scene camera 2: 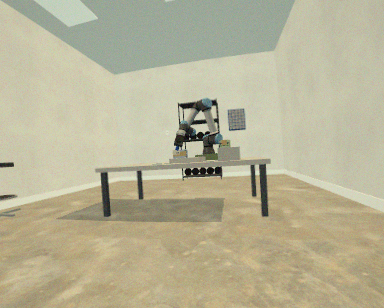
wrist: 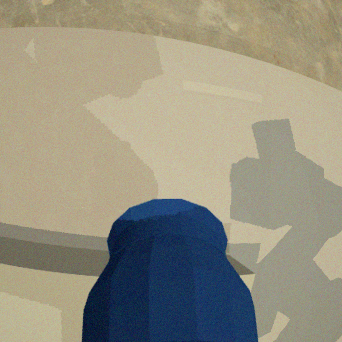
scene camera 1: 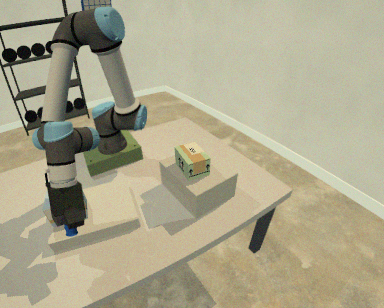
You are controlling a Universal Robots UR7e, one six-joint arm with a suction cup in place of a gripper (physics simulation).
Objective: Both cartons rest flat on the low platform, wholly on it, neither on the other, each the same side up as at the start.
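Frame: origin at the arm's base, x ahead, y left, z up, level; centimetres.
Seen in the pictures: end effector, tool point: (scene camera 2: 176, 149) (wrist: 167, 250) (scene camera 1: 71, 233); arm's base, origin of the base link: (scene camera 2: 208, 154) (scene camera 1: 112, 146).
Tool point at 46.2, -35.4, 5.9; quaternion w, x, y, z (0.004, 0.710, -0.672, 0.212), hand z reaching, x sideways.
Observation:
Offsets run from my tool point to a thing's top centre, as dx, dy, dz. "*": to the spot under its first point. Level surfaces: height alone.
A blue-and-tan carton {-17.9, +2.4, +0.5} (scene camera 1: 46, 210) (scene camera 2: 180, 153) rests flat on the low platform {-15.2, +10.0, -8.3} (scene camera 1: 111, 205) (scene camera 2: 188, 159), mostly hidden behind my tool in scene camera 1. My blue suction cup (scene camera 1: 71, 231) (scene camera 2: 177, 148) (wrist: 169, 271) hangs in front of this carton, near the platform's front edge {* -3.4, +7.6, -11.5} (wrist: 51, 251). Nothing is on the cup, and the wrist view shows no carton under it. A green carton with brown tape {+0.5, +47.6, +6.4} (scene camera 1: 192, 160) (scene camera 2: 224, 143) stands upright on the tall block {+1.3, +49.7, -1.1} (scene camera 1: 209, 190) (scene camera 2: 228, 153), far right of the cup.
The arm's green base (scene camera 1: 114, 159) stands behind the platform and the block. The table {dz -13.1} (scene camera 1: 252, 186) ends just right of the block. A black rack (scene camera 1: 81, 82) (scene camera 2: 178, 122) with dark round weights stands behind the table against the wall.

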